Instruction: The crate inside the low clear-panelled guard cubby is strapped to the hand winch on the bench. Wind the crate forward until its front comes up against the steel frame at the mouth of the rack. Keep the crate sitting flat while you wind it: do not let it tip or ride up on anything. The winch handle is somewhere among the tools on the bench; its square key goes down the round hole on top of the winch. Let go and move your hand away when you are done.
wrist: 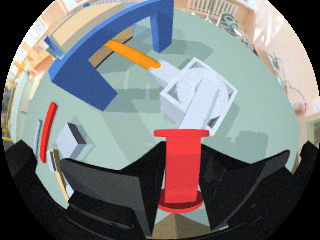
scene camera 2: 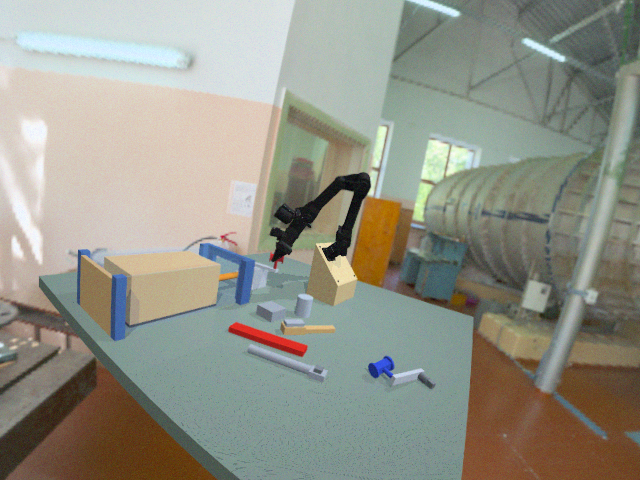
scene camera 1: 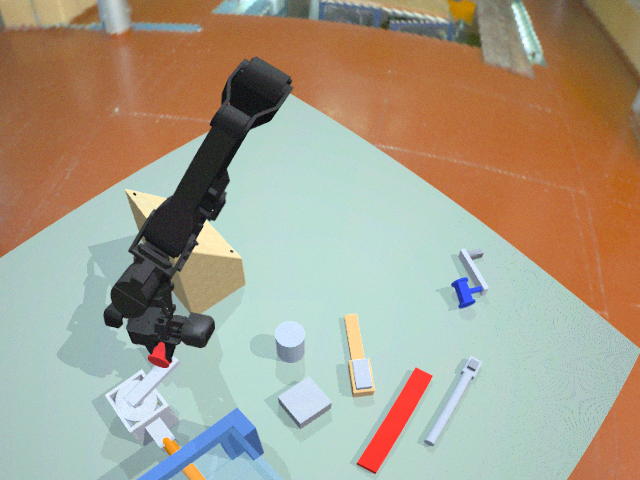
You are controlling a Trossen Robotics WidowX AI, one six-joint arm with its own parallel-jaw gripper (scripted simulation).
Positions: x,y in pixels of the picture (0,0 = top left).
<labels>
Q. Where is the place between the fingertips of my gripper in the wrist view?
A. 178,146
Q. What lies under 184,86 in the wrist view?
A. A pale grey winch.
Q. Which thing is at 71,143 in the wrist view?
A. A grey block.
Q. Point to a grey block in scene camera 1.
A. At 305,402
</labels>
